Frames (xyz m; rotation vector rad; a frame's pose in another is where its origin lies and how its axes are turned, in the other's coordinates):
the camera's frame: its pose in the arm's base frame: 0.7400 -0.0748 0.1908 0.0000 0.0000 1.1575
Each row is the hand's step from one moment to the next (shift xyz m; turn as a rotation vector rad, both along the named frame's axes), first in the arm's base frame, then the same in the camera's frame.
Working: the arm's base frame: its pose in the camera's frame: -0.2287 0.7077 -0.1908 0.0000 0.0000 -1.1575

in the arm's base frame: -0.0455 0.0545 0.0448 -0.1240 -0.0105 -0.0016
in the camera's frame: 0.0316 0.0636 0.0448 -0.0594 0.1093 -0.0016
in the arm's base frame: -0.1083 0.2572 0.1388 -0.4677 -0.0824 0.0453
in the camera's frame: 0.1920 0.2025 0.1388 -0.2633 0.3952 0.0453
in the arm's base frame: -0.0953 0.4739 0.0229 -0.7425 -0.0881 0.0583
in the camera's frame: 0.3957 0.2776 0.0229 -0.3789 0.6446 0.0583
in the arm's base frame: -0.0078 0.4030 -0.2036 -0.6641 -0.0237 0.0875
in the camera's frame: 0.3659 0.1690 -0.2036 -0.2884 0.5987 0.0875
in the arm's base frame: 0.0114 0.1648 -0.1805 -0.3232 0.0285 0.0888
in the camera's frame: 0.1555 0.0557 -0.1805 -0.1037 0.3074 0.0888
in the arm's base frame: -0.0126 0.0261 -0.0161 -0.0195 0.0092 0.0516
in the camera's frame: 0.0188 0.0220 -0.0161 0.0006 0.0216 0.0516
